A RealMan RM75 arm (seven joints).
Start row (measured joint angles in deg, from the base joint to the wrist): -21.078 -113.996 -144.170 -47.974 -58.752 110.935 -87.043
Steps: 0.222 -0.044 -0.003 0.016 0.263 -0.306 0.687; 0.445 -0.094 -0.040 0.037 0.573 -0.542 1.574; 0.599 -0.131 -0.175 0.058 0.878 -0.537 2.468; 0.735 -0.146 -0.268 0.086 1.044 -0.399 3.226; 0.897 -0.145 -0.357 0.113 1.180 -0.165 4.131; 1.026 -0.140 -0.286 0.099 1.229 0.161 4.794; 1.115 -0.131 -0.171 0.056 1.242 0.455 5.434; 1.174 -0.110 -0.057 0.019 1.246 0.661 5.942; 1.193 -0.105 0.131 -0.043 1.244 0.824 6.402
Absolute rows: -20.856 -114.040 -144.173 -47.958 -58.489 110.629 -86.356; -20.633 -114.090 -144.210 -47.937 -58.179 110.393 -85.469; -20.479 -114.127 -144.345 -47.916 -57.874 110.398 -84.575; -20.343 -114.142 -144.438 -47.888 -57.708 110.536 -83.817; -20.181 -114.141 -144.527 -47.861 -57.572 110.770 -82.912; -20.052 -114.136 -144.456 -47.875 -57.523 111.096 -82.249; -19.963 -114.127 -144.341 -47.918 -57.510 111.390 -81.609; -19.904 -114.106 -144.227 -47.955 -57.506 111.596 -81.101; -19.885 -114.101 -144.039 -48.017 -57.508 111.759 -80.641
